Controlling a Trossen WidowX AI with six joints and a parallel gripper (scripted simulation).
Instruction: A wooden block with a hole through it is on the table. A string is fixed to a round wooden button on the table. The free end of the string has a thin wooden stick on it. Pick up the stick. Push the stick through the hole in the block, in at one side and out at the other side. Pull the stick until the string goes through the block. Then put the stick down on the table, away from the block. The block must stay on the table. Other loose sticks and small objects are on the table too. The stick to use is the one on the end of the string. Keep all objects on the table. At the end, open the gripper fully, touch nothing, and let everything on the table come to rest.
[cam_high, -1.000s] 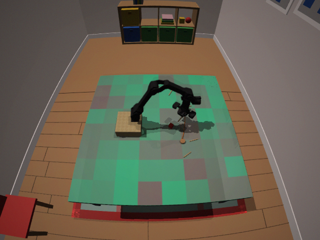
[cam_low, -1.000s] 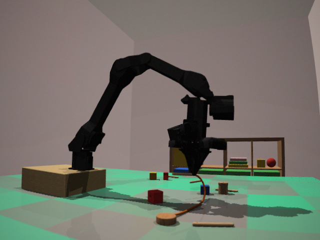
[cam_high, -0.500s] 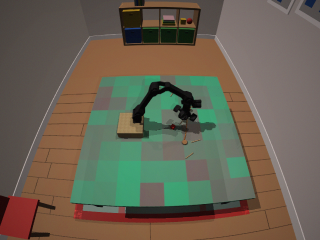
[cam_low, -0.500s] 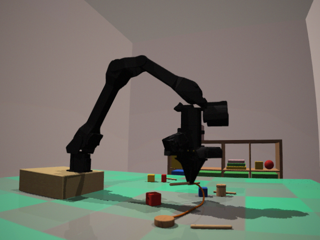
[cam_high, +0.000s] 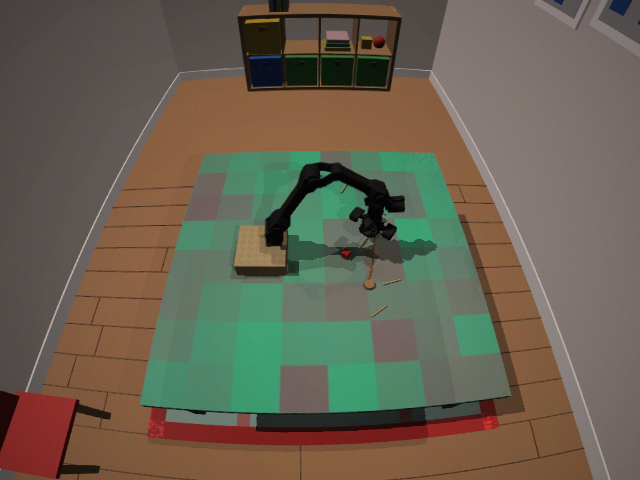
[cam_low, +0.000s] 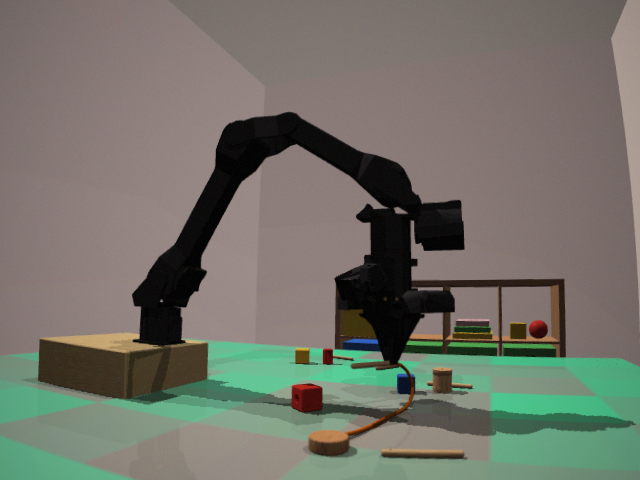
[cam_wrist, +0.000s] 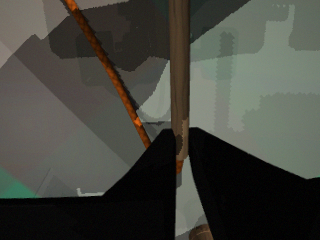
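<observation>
The blue cube is 11 cm to the left of my gripper tip and 5 cm below it. The rest, counted from my gripper tip: red block: 10 cm behind, 5 cm to the right, 4 cm below; then thin wooden stick: 1 cm to the right, 1 cm behind; then wooden cylinder: 13 cm to the left, 6 cm ahead, 4 cm below.
</observation>
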